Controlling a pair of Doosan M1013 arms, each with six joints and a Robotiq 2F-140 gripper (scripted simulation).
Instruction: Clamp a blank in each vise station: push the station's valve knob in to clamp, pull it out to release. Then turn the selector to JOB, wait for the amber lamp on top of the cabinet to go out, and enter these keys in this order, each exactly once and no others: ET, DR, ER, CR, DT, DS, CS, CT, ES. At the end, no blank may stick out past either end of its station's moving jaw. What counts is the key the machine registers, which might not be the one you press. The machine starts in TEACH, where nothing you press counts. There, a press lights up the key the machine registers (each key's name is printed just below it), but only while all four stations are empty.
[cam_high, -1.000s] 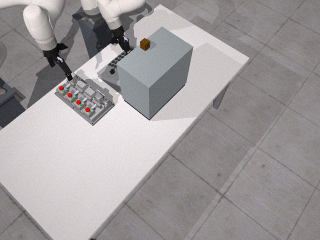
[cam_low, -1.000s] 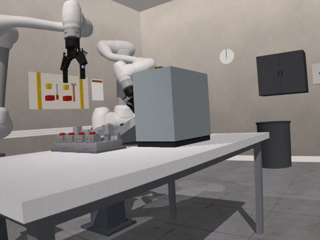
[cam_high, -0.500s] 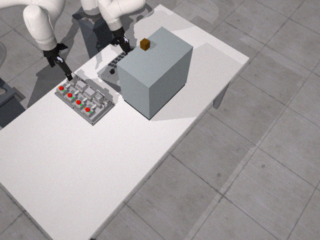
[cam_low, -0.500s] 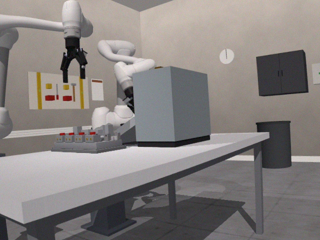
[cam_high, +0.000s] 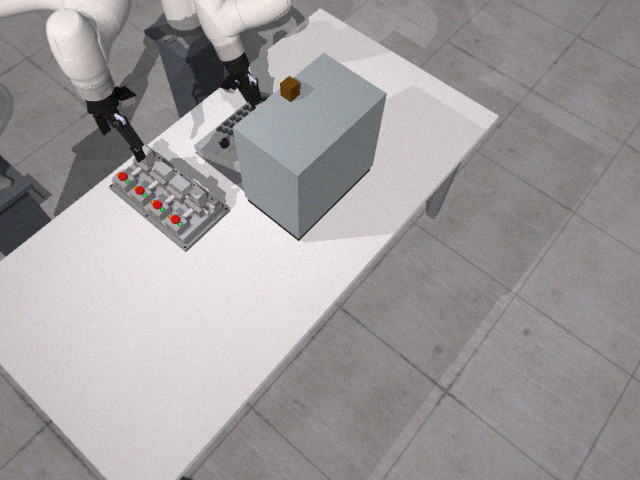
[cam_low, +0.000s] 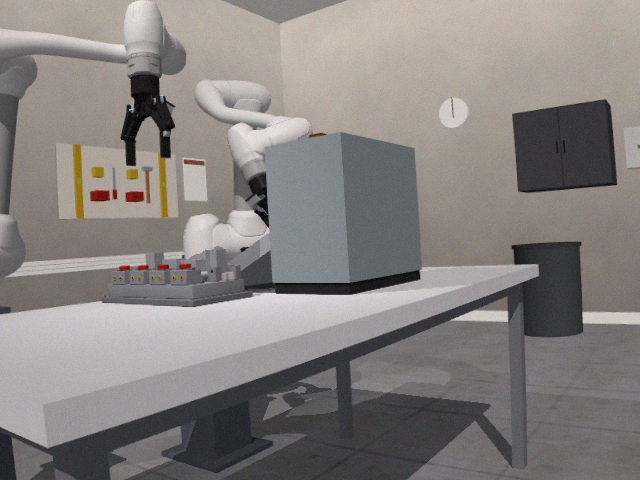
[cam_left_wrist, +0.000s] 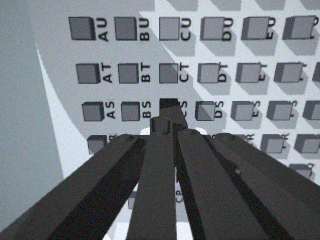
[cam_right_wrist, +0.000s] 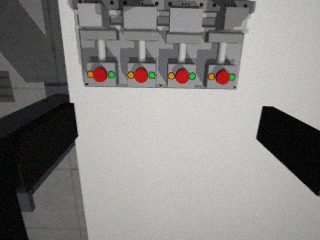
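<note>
My left gripper is now 6 cm above the key and 5 cm past it. The rest, counted from my left hand: key panel 8 cm below, 5 cm to the right, 1 cm ahead; then black selector 16 cm to the right, 4 cm below, 2 cm behind.
</note>
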